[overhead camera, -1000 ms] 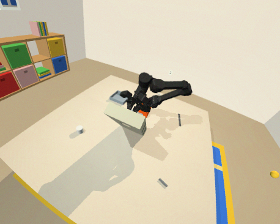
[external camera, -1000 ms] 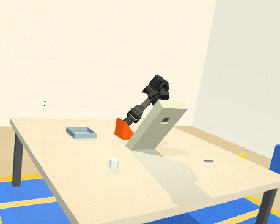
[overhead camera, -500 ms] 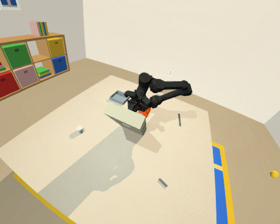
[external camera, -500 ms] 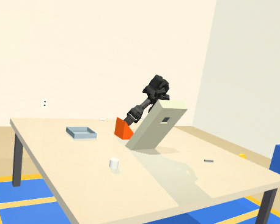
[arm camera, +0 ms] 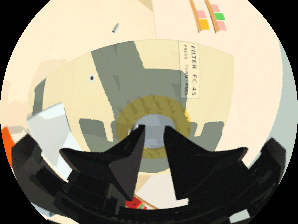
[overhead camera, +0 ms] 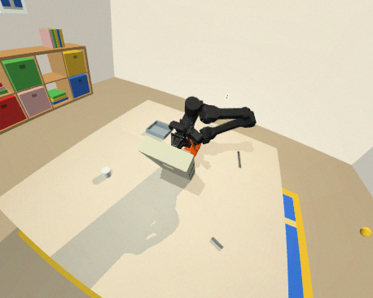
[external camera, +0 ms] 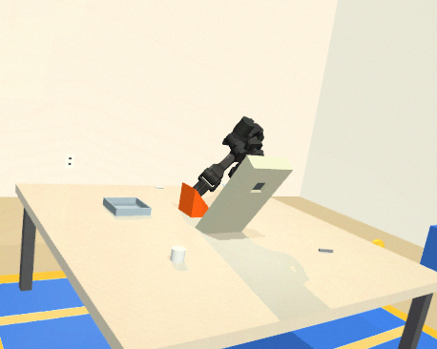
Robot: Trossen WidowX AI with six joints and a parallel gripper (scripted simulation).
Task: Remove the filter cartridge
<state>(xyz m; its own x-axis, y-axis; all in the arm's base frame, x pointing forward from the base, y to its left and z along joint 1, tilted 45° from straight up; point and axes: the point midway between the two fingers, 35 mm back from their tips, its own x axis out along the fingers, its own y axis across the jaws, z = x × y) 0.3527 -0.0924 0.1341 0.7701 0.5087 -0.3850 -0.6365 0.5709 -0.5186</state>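
My gripper tip is 1 cm short of the white round filter cartridge and 1 cm above it. The rest, counted from my gripper tip: shallow grey-blue tray (40 cm behind, 32 cm to the right, 25 cm below); grey bar (32 cm to the left, 25 cm below, 11 cm ahead); beige service panel (8 cm below, 4 cm behind, 1 cm to the right).
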